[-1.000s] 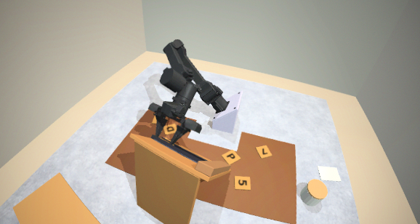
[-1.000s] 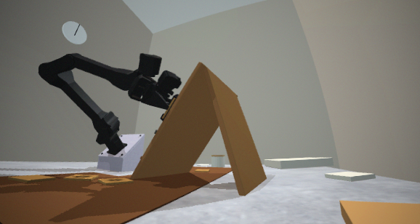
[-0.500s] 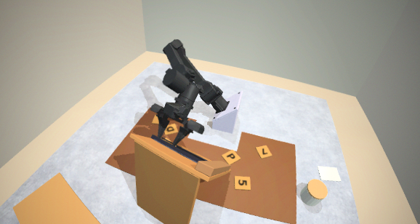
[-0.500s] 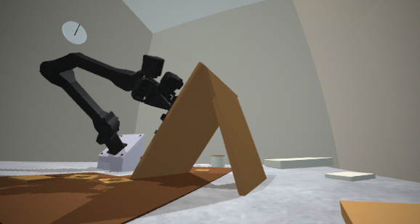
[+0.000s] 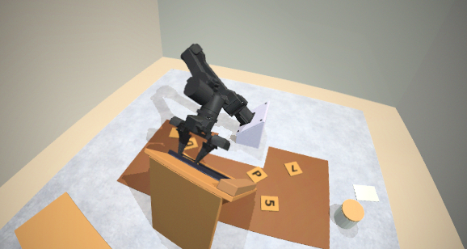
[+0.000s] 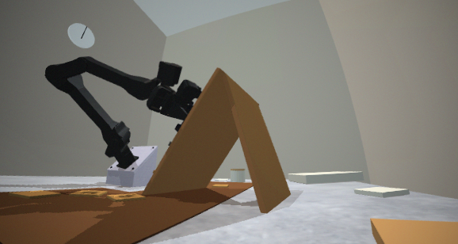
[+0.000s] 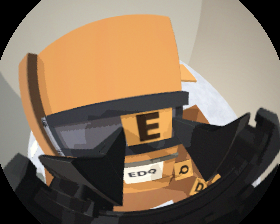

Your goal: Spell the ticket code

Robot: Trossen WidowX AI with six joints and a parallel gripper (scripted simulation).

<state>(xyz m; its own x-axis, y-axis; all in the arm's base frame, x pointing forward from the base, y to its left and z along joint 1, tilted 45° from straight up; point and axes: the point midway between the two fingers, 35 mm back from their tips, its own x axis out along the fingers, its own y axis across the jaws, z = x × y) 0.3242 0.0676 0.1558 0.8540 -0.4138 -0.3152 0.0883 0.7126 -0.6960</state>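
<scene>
The white ticket is 60 mm behind my gripper tip, 20 mm to the left of it and 90 mm below it. Also, from my gripper tip: letter tile (right at my gripper tip); then brown mat (170 mm behind, 90 mm to the left, 180 mm below); then orange slab (370 mm ahead, 270 mm to the right, 170 mm below).
</scene>
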